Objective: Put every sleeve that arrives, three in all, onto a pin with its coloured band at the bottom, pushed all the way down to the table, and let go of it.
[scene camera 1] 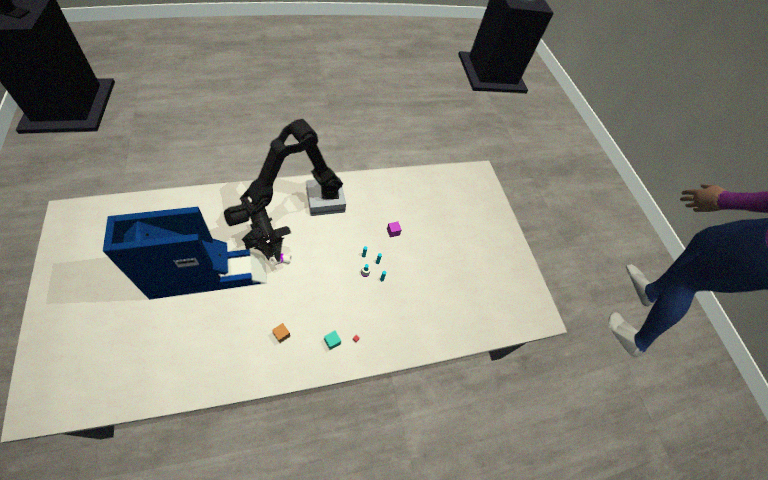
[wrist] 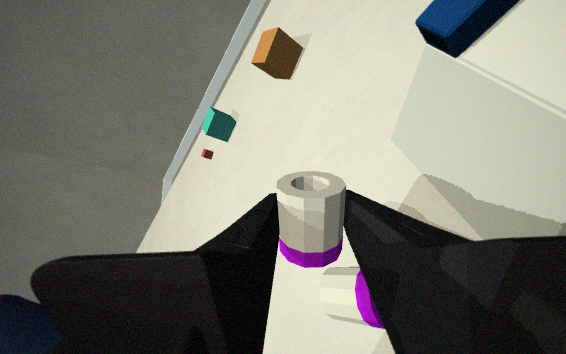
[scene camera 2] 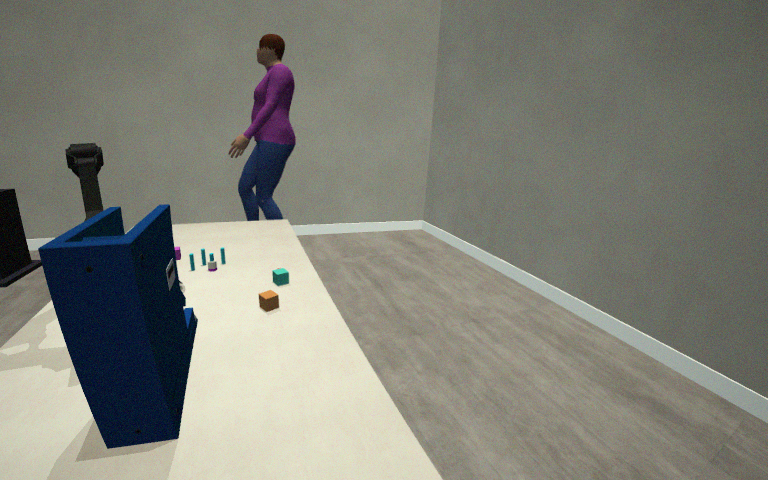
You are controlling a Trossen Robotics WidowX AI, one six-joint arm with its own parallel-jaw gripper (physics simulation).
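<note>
My gripper [scene camera 1: 274,259] [wrist: 308,200] is shut on a white sleeve [wrist: 310,225], just off the chute's end. The held sleeve stands upright in the wrist view, its purple band at the lower end. A second sleeve [scene camera 1: 287,258] [wrist: 342,297] lies on its side on the table, its purple band partly hidden by a finger. A third sleeve [scene camera 1: 365,272] [scene camera 2: 212,264] is around one teal pin, purple band at the bottom, with the pin's tip showing above. Three bare teal pins stand around it: one pin [scene camera 1: 364,251], another pin [scene camera 1: 378,258] and a third pin [scene camera 1: 383,276].
A blue dispenser [scene camera 1: 169,271] [scene camera 2: 96,311] stands at the left, its chute beside my gripper. A magenta cube [scene camera 1: 394,228] is behind the pins. An orange cube [scene camera 1: 280,332] [wrist: 275,55], a teal cube [scene camera 1: 332,339] [wrist: 220,124] and a small red cube [scene camera 1: 356,338] [wrist: 207,154] lie near the front. A person [scene camera 2: 274,107] stands beyond the table.
</note>
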